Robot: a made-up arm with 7 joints. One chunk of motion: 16 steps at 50 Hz.
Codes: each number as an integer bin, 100 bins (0 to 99) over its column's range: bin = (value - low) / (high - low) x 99, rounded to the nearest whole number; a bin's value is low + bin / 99 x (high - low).
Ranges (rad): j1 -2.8..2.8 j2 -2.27..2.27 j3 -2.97..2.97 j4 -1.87..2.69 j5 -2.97..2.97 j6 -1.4..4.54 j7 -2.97..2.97
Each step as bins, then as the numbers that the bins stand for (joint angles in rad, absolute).
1 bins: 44 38 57 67 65 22 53
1 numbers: -0.3111 -0.5274 0.4500 1.2161 0.9300 -0.0800 0.2100
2 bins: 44 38 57 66 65 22 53
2 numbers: -0.3111 -0.5274 0.4500 1.1700 0.9300 -0.0800 0.2100
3 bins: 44 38 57 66 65 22 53
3 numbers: -0.3111 -0.5274 0.4500 1.1700 0.9300 -0.0800 0.2100
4 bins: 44 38 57 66 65 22 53
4 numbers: -0.3111 -0.5274 0.4500 1.1700 0.9300 -0.0800 0.2100
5 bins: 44 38 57 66 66 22 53
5 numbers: -0.3111 -0.5274 0.4500 1.1700 0.9900 -0.0800 0.2100
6 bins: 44 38 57 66 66 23 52
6 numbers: -0.3111 -0.5274 0.4500 1.1700 0.9900 -0.0200 0.1500
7 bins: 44 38 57 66 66 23 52
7 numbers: -0.3111 -0.5274 0.4500 1.1700 0.9900 -0.0200 0.1500
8 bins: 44 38 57 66 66 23 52
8 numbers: -0.3111 -0.5274 0.4500 1.1700 0.9900 -0.0200 0.1500
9 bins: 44 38 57 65 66 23 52
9 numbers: -0.3111 -0.5274 0.4500 1.1239 0.9900 -0.0200 0.1500
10 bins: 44 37 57 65 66 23 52
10 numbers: -0.3111 -0.5732 0.4500 1.1239 0.9900 -0.0200 0.1500
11 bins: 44 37 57 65 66 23 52
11 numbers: -0.3111 -0.5732 0.4500 1.1239 0.9900 -0.0200 0.1500
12 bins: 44 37 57 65 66 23 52
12 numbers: -0.3111 -0.5732 0.4500 1.1239 0.9900 -0.0200 0.1500
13 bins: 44 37 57 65 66 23 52
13 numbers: -0.3111 -0.5732 0.4500 1.1239 0.9900 -0.0200 0.1500
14 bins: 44 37 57 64 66 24 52
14 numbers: -0.3111 -0.5732 0.4500 1.0779 0.9900 0.0400 0.1500
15 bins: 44 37 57 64 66 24 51
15 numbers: -0.3111 -0.5732 0.4500 1.0779 0.9900 0.0400 0.0900
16 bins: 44 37 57 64 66 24 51
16 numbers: -0.3111 -0.5732 0.4500 1.0779 0.9900 0.0400 0.0900
